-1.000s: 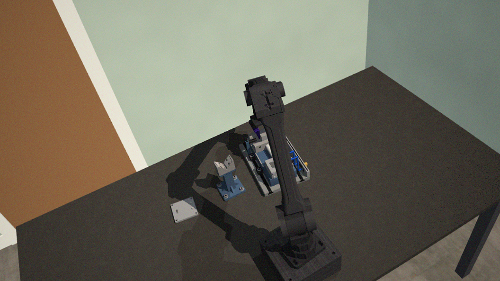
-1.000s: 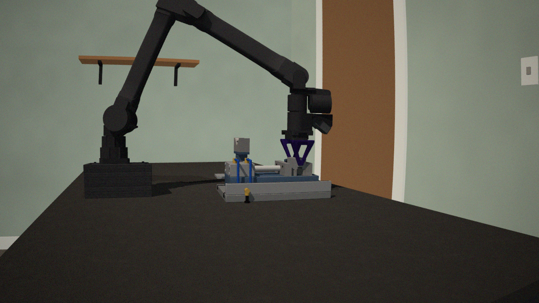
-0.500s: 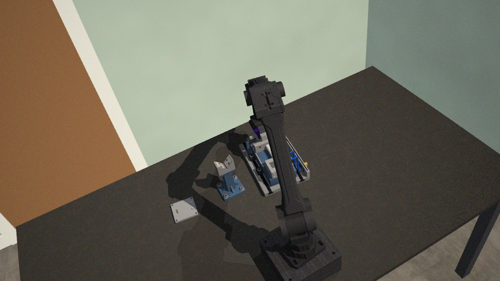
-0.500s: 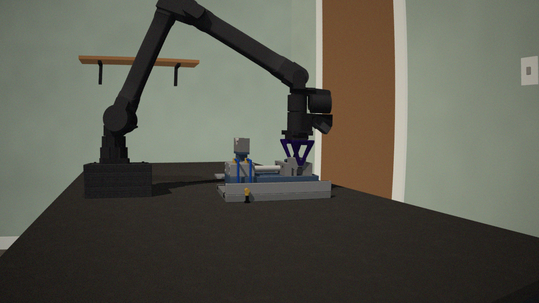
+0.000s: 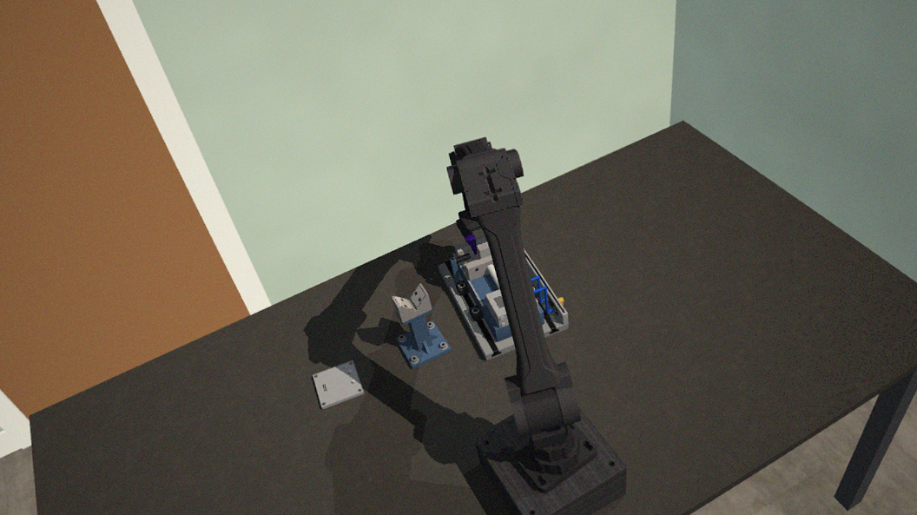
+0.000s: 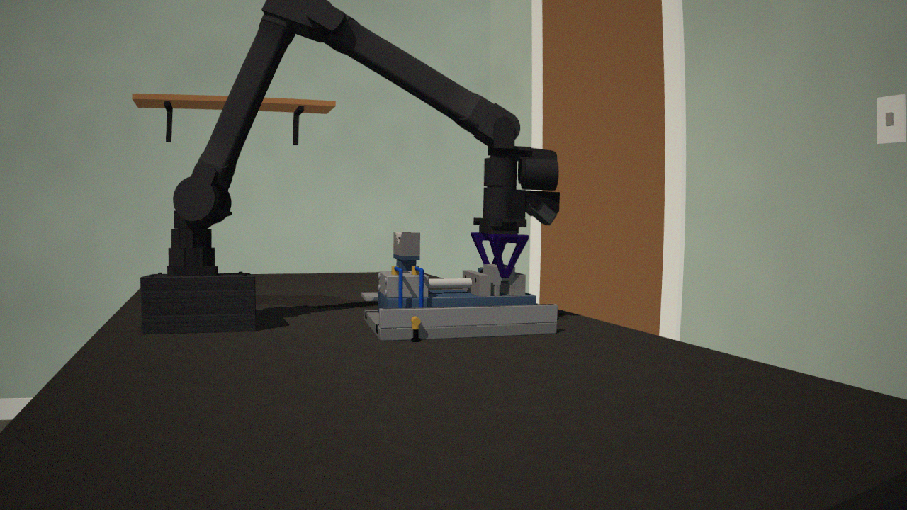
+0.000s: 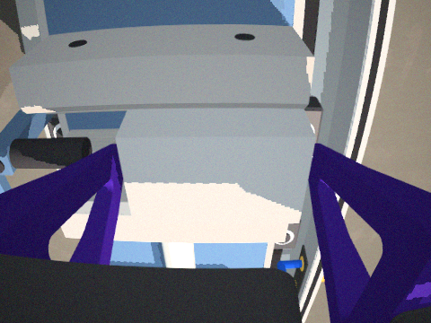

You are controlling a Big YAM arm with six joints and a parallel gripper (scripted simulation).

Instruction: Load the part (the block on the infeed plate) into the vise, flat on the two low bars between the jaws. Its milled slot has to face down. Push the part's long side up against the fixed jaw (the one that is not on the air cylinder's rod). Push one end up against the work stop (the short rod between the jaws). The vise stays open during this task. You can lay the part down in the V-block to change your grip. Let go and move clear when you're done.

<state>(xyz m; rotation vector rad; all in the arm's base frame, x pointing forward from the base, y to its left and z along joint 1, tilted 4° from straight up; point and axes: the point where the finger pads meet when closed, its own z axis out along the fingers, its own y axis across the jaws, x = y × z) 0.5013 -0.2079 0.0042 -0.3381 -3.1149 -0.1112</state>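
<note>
Now: hand 1 cm above the part. Round my hand: grey infeed plate 43 cm to the left, 10 cm below, 5 cm behind.
</note>
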